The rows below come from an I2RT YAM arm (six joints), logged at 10 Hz.
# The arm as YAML. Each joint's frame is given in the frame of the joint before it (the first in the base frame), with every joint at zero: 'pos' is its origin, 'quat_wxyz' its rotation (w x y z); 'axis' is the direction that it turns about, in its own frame. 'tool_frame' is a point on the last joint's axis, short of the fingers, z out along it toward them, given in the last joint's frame.
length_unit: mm
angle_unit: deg
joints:
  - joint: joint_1
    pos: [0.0, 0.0, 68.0]
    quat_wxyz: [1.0, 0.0, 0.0, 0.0]
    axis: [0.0, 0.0, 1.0]
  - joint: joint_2
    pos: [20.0, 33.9, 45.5]
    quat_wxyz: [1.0, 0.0, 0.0, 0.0]
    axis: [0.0, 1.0, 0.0]
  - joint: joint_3
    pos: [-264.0, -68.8, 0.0]
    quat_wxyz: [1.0, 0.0, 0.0, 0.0]
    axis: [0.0, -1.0, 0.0]
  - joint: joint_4
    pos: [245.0, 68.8, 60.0]
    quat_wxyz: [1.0, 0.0, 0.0, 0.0]
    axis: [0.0, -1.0, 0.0]
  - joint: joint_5
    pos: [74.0, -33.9, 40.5]
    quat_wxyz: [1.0, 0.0, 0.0, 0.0]
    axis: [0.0, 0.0, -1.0]
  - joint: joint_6
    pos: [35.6, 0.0, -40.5]
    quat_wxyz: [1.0, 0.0, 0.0, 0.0]
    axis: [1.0, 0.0, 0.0]
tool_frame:
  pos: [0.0, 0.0, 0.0]
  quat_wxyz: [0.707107, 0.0, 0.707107, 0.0]
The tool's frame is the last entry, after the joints.
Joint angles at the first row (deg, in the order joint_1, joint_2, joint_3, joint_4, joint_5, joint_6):
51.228, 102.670, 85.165, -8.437, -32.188, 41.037
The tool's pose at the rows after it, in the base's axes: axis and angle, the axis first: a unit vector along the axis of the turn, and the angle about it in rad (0 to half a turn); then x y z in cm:
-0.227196 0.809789 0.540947 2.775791 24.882 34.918 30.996
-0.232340 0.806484 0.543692 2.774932 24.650 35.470 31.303
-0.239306 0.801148 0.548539 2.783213 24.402 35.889 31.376
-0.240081 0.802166 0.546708 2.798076 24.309 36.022 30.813
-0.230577 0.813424 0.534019 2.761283 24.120 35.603 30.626
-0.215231 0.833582 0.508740 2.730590 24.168 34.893 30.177
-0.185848 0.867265 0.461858 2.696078 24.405 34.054 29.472
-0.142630 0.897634 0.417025 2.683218 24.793 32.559 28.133
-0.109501 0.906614 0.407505 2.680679 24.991 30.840 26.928
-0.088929 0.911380 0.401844 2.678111 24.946 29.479 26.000
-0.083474 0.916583 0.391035 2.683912 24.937 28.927 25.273
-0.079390 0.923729 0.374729 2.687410 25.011 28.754 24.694
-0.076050 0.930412 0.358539 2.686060 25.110 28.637 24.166
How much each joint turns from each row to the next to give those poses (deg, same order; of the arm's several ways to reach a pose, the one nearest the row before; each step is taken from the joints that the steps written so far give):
0.774, 1.067, 1.455, -0.174, 0.143, 0.072
0.704, 0.583, 1.251, -0.178, 0.144, 0.002
0.553, 0.421, 0.518, 0.328, -0.633, 0.021
0.178, 0.320, -0.636, 0.286, -0.360, 0.090
0.088, -1.104, -1.577, 0.089, 3.090, -0.419
-0.348, -1.032, -1.423, -1.676, 3.693, -0.696
-0.474, -0.649, -0.774, -3.854, 6.060, -0.380
-1.287, -1.208, -2.962, -2.283, 4.988, 1.348
-1.673, -2.166, -5.018, 2.040, 1.125, 1.906
-1.203, -1.872, -4.116, 1.780, 0.577, 1.065
-0.501, -0.354, -1.627, -0.026, 0.407, -0.149
-0.156, 0.396, -0.299, -1.003, 1.102, -0.324
-0.110, 0.479, -0.170, -0.834, 1.294, -0.401

